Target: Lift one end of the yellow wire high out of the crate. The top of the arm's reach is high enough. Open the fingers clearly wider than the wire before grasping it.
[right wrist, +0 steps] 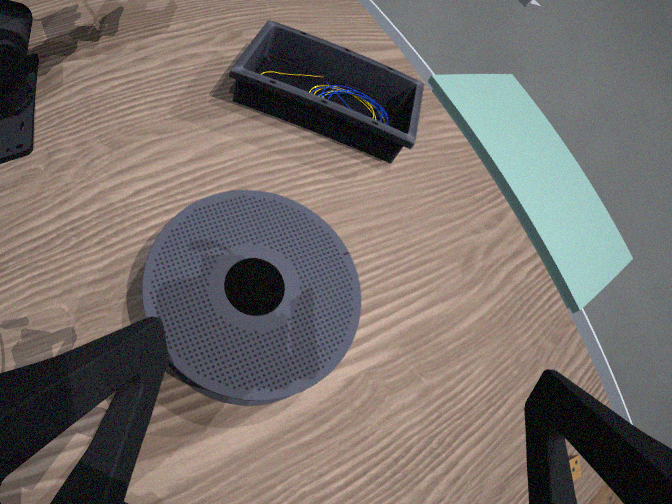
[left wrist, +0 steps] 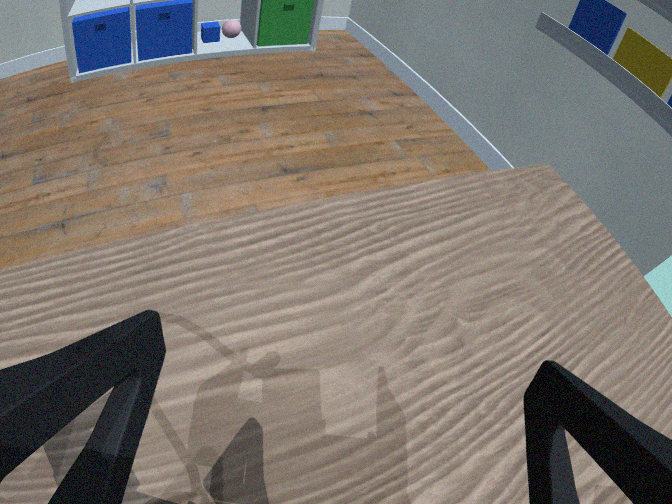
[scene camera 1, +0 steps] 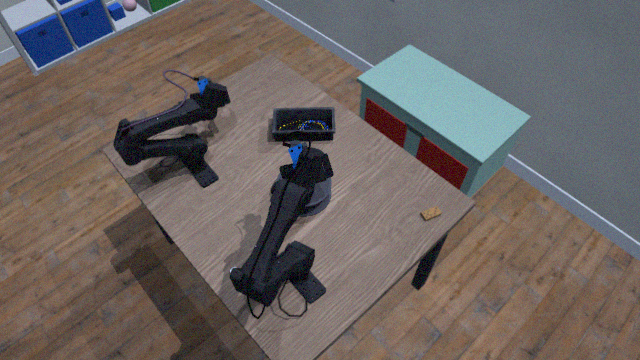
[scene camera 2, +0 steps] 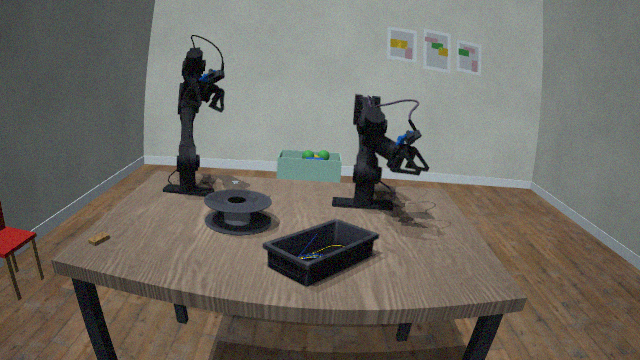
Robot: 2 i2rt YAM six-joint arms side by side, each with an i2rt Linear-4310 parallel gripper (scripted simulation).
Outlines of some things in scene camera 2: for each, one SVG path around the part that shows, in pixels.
My left gripper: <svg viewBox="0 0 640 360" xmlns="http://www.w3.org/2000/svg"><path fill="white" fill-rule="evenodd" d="M380 139L377 144L376 153L388 160L386 165L390 168L390 171L411 175L420 175L421 171L428 172L429 166L417 148L404 144L404 138L407 134L398 136L397 142L388 137ZM404 158L407 160L405 168L415 169L415 171L400 168ZM416 155L425 167L419 167L415 164L413 160Z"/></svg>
My right gripper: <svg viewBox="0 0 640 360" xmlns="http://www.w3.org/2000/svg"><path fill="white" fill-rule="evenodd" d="M193 75L188 80L188 89L182 96L182 100L200 107L202 101L208 103L212 93L215 93L209 107L222 113L224 110L225 91L217 85L207 82L207 74L203 76Z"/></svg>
A black crate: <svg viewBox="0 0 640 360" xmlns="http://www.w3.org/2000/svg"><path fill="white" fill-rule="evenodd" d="M379 234L334 219L264 242L263 248L269 251L268 267L304 286L309 286L372 256L373 243L379 239ZM298 258L299 255L300 255L300 256L301 256L301 255L304 255L304 256L307 257L307 256L304 255L304 254L308 254L308 253L311 254L311 255L314 255L314 256L318 256L318 255L314 255L314 254L323 254L323 255L324 255L324 256L320 255L321 257L319 257L319 258L307 258L307 259L300 259L301 257Z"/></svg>
